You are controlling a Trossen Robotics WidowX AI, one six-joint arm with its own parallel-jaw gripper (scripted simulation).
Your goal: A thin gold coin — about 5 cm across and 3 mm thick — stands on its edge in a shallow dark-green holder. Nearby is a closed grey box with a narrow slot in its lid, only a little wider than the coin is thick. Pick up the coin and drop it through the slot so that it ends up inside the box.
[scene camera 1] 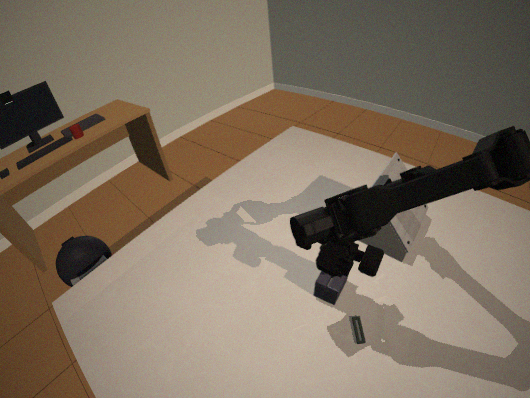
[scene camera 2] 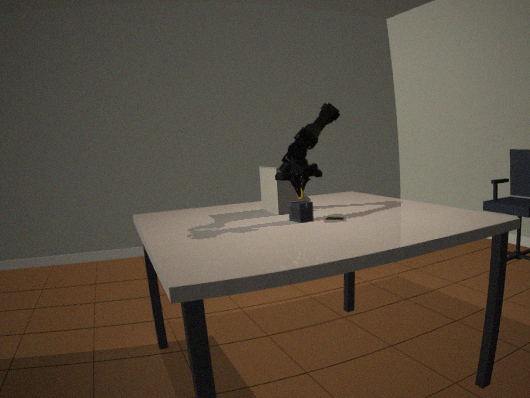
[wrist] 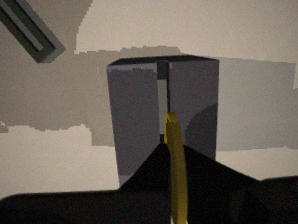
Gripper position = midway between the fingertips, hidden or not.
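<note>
In scene camera 1 I find my gripper [scene camera 1: 334, 268], and it is holding a thin gold coin. Scene camera 2 gives me the gripper too [scene camera 2: 300, 196], while in the wrist view the same gripper is at [wrist: 169, 152].
</note>
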